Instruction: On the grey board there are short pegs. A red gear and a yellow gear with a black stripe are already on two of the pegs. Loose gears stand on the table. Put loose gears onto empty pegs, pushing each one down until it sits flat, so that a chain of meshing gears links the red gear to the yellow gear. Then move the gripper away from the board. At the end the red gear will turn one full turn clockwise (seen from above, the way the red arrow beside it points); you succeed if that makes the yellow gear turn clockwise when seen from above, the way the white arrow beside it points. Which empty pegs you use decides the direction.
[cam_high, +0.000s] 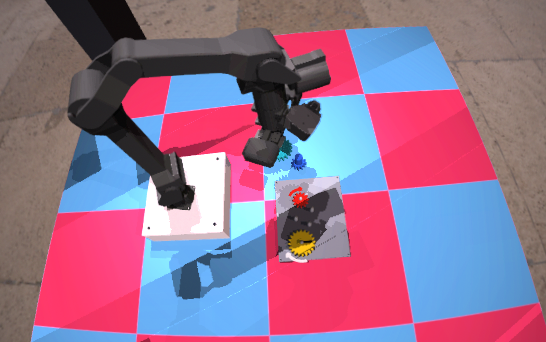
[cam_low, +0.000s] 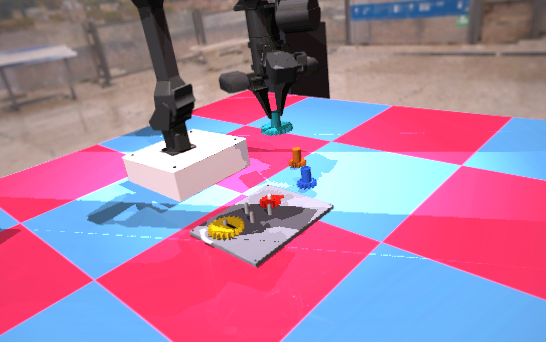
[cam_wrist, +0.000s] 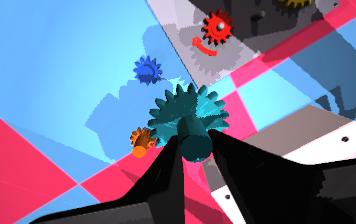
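My gripper tip is 14 cm above the red gear, 8 cm to the left of it and 6 cm short of it. Round my gripper tip: orange gear: 14 cm below, 9 cm to the left, 6 cm behind; teal gear: 1 cm below; blue gear: 14 cm below, 4 cm ahead, 3 cm to the left.
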